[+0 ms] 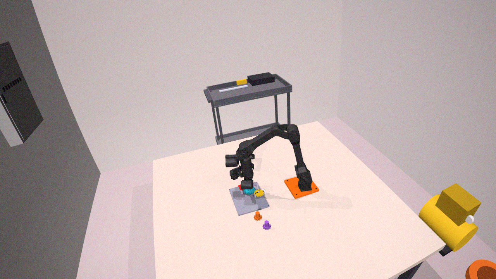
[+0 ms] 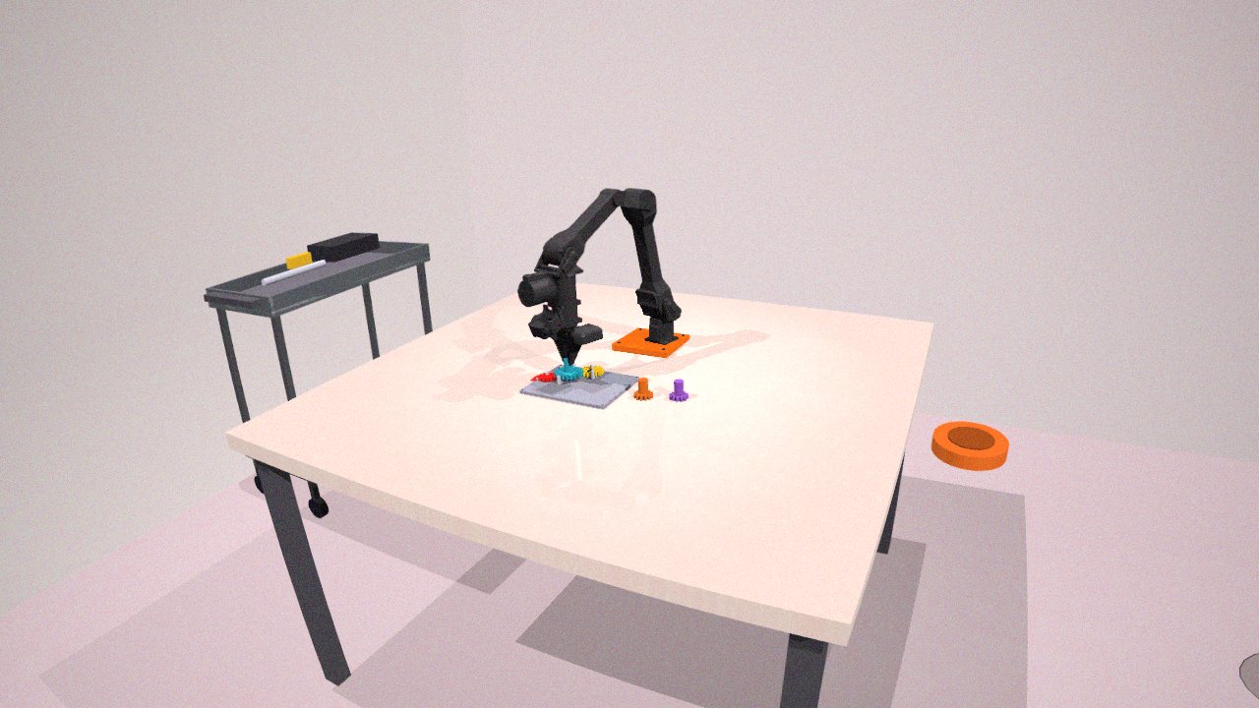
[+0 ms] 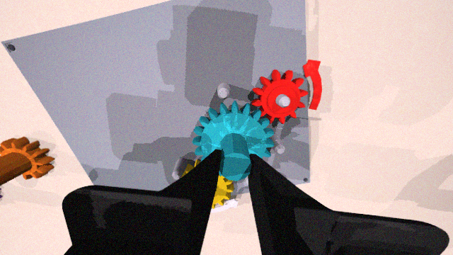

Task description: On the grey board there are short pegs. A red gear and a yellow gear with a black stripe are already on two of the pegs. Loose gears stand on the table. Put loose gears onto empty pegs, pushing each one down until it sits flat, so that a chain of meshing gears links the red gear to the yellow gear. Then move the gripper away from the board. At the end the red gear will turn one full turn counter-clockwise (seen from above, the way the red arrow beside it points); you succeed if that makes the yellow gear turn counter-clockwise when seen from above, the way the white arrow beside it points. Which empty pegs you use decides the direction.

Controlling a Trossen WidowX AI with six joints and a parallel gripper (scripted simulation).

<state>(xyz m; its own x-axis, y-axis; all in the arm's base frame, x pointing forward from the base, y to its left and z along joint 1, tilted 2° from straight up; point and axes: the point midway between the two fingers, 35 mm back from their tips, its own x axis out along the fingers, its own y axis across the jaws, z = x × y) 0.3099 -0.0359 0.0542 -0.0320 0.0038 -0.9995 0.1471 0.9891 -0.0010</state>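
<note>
My gripper tip is now 1 cm above the teal gear. The rest, counted from my gripper tip: yellow gear 5 cm behind, 3 cm to the left, 3 cm below; then small orange gear 19 cm to the left, 3 cm below, 2 cm behind; then red gear 4 cm to the right, 3 cm below, 3 cm ahead.
</note>
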